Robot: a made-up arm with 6 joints. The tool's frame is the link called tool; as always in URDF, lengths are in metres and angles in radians. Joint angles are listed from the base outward. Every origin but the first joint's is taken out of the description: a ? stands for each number. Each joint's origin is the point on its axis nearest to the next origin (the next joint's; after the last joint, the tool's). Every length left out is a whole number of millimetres.
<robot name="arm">
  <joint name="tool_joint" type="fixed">
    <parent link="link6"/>
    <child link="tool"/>
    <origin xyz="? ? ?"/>
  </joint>
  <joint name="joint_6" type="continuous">
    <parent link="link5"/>
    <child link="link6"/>
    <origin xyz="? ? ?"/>
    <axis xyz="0 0 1"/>
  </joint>
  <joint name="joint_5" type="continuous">
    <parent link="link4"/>
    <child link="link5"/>
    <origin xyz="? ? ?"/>
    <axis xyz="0 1 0"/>
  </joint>
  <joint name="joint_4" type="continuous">
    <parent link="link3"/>
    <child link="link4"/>
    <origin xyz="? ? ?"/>
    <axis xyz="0 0 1"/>
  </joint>
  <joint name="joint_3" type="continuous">
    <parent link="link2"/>
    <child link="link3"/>
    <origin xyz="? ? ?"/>
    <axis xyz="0 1 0"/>
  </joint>
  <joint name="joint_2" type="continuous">
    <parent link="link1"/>
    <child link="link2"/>
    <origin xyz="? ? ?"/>
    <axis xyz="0 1 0"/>
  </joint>
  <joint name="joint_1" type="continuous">
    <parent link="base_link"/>
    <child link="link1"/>
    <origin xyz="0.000 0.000 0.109"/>
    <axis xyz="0 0 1"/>
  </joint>
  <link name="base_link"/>
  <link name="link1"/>
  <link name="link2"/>
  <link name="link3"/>
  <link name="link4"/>
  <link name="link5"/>
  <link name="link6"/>
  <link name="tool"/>
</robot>
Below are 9 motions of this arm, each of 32 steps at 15 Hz.
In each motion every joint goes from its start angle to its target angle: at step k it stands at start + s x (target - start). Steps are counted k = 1, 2, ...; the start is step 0. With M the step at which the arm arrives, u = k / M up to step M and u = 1 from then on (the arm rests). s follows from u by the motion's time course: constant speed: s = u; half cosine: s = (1 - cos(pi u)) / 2; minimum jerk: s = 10 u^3 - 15 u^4 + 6 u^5.
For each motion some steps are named. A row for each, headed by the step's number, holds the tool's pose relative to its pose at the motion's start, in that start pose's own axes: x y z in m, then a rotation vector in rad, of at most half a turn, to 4 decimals.
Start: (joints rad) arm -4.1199 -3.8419 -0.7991 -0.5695 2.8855 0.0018
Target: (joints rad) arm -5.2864 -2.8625 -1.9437 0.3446 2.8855 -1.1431
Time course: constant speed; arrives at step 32
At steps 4, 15, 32:
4: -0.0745 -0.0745 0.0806 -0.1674 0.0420 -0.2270
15: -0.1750 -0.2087 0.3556 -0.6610 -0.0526 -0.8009
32: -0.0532 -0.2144 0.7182 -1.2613 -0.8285 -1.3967

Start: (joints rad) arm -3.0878 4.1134 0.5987 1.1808 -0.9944 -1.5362
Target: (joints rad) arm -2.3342 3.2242 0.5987 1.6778 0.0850 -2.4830
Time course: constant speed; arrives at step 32
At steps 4, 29, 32:
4: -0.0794 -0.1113 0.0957 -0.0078 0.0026 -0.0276
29: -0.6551 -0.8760 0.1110 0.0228 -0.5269 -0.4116
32: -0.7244 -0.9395 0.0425 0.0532 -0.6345 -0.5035

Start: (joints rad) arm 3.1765 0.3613 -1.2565 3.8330 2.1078 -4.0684
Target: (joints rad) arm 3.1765 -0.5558 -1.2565 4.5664 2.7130 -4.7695
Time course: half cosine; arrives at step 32
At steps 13, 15, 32:
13: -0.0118 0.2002 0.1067 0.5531 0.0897 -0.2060
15: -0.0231 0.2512 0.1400 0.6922 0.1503 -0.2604
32: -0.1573 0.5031 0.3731 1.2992 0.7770 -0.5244

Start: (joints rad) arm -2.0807 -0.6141 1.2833 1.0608 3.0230 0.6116
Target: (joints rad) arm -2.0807 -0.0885 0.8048 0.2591 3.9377 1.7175
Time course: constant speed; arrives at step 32
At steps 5, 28, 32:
5: 0.0005 -0.0194 -0.0441 0.0944 0.1129 0.2980
28: -0.0288 -0.0485 -0.2678 0.6664 0.6246 1.5901
32: -0.0461 -0.0444 -0.3076 0.8014 0.7210 1.7819

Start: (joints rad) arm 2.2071 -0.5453 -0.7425 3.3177 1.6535 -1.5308
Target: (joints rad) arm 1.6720 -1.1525 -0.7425 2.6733 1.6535 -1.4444
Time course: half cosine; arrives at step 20
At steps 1, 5, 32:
1: 0.0046 -0.0012 0.0033 -0.0029 0.0047 0.0047
5: 0.1114 -0.0207 0.0780 -0.0734 0.1087 0.1087
32: 0.7537 0.1977 0.4758 -0.6298 0.6145 0.5869

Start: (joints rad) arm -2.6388 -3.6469 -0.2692 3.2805 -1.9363 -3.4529
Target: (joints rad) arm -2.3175 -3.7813 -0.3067 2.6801 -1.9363 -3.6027
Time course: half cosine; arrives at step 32
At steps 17, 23, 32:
17: -0.0084 0.0754 -0.0844 0.4704 0.0684 -0.0395
23: -0.0101 0.1266 -0.1271 0.6967 0.0978 -0.0520
32: -0.0099 0.1676 -0.1555 0.8495 0.1158 -0.0570

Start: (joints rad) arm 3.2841 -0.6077 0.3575 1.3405 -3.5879 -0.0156
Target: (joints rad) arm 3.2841 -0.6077 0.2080 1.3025 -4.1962 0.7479
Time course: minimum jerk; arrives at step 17
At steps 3, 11, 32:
3: -0.0040 0.0029 -0.0005 0.0061 -0.0266 0.0304
11: -0.0685 0.0576 -0.0258 -0.0320 -0.5054 0.5211
32: -0.0863 0.0785 -0.0409 -0.1074 -0.6618 0.6631

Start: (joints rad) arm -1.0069 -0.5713 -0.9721 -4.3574 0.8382 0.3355
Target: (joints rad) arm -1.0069 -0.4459 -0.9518 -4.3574 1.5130 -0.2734
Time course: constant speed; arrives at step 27
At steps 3, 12, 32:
3: 0.0078 -0.0197 -0.0088 0.0299 0.0633 -0.0560
12: 0.0327 -0.0767 -0.0413 0.0882 0.2656 -0.2180
32: 0.0758 -0.1620 -0.1142 0.0734 0.6264 -0.4607

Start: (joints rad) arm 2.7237 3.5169 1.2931 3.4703 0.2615 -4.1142
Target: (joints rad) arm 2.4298 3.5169 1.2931 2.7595 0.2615 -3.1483
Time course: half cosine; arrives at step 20
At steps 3, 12, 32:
3: -0.0118 0.0144 -0.0017 -0.0186 -0.0175 0.0176
12: -0.1388 0.1714 -0.0433 -0.2560 -0.1740 0.2107
32: -0.2079 0.2582 -0.0852 -0.4134 -0.2293 0.3158

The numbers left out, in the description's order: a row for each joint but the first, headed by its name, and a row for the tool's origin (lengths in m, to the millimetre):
tool: 0.000 0.000 0.000
joint_6: 0.000 0.000 0.181
joint_5: 0.000 0.000 0.000
joint_4: 0.000 0.000 0.678
joint_3: 0.000 0.000 0.561
joint_2: 0.000 0.025 0.000

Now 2 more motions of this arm.
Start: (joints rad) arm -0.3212 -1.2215 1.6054 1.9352 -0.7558 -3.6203
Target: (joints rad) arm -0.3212 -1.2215 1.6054 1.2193 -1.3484 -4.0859
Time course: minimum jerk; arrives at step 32
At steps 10, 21, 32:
10: 0.0245 -0.0072 -0.0018 0.0280 0.1389 -0.1726
21: 0.0959 -0.0509 -0.0362 0.0961 0.6483 -0.6568
32: 0.1151 -0.0708 -0.0606 0.1100 0.8605 -0.7966

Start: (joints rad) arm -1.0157 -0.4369 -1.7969 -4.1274 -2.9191 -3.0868
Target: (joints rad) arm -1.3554 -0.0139 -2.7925 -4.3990 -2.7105 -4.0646
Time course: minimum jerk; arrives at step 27
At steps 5, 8, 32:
5: 0.0169 -0.0094 0.0063 -0.0159 -0.0346 -0.0399
8: 0.0557 -0.0338 0.0227 -0.0487 -0.1171 -0.1338
32: 0.2703 -0.3136 0.2090 -0.1088 -0.7659 -0.8094

